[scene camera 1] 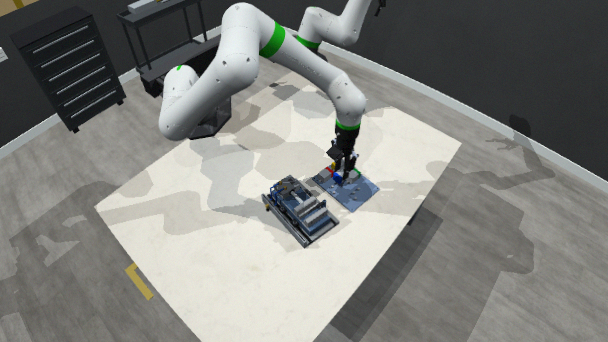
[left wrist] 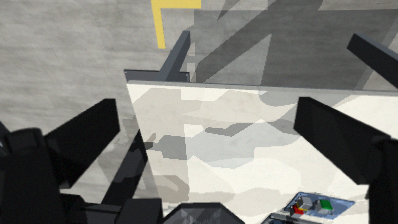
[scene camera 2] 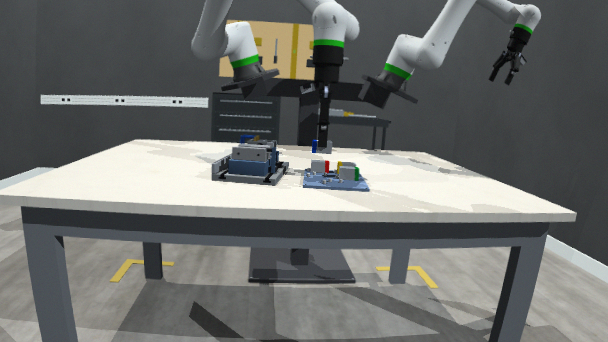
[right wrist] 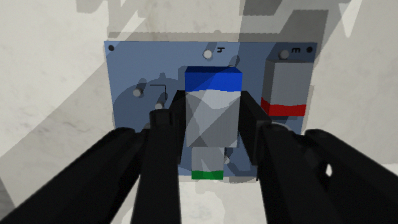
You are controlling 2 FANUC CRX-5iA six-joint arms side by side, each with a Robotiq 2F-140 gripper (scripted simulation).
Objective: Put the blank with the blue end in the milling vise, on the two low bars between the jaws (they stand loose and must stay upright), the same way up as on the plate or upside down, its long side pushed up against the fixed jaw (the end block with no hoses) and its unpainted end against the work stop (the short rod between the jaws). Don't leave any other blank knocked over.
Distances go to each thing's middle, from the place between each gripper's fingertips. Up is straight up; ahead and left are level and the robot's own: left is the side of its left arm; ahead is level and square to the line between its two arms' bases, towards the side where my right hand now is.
My right gripper point(scene camera 2: 322, 146) is now 5 cm to the right of the blue plate point(scene camera 1: 343, 194) and 13 cm above it. From my right hand the other things lie so: blue-ended blank point(right wrist: 212, 93): 3 cm below; then green-ended blank point(right wrist: 207, 162): 1 cm ahead, 9 cm to the left, 11 cm below; then red-ended blank point(right wrist: 286, 83): 9 cm behind, 1 cm to the left, 11 cm below.
Right now my left hand is 820 mm to the left of the green-ended blank, 570 mm short of it and 390 mm above it. Also, from my left hand: blue plate (870 mm to the right, 570 mm ahead, 410 mm below); blue-ended blank (910 mm to the right, 570 mm ahead, 320 mm below); red-ended blank (910 mm to the right, 480 mm ahead, 390 mm below).
